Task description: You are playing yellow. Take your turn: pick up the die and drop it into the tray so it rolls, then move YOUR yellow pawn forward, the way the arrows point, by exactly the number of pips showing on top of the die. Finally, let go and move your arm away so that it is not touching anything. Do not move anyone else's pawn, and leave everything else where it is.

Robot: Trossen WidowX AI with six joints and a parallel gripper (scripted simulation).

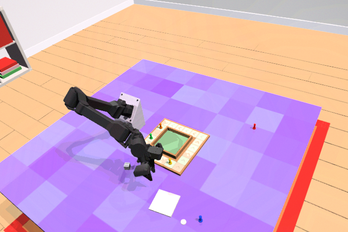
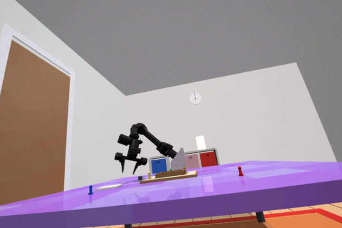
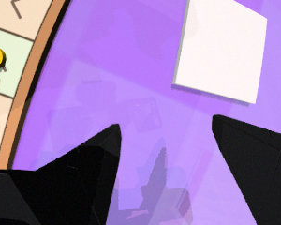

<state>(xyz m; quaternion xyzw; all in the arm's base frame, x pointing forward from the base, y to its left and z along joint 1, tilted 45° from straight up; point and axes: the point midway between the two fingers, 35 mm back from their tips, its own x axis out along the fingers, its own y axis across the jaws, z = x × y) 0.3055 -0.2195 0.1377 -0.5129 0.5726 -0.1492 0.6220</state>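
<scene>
Now: the white die 170 mm behind my gripper tip, 40 mm below it and 20 mm to the left of it. From my gripper tip the other things lie so: small white disc 200 mm ahead, 100 mm to the right, 50 mm below; then yellow pawn 120 mm to the left, 30 mm below, 10 mm ahead; then white card 90 mm ahead, 60 mm to the right, 50 mm below.
</scene>
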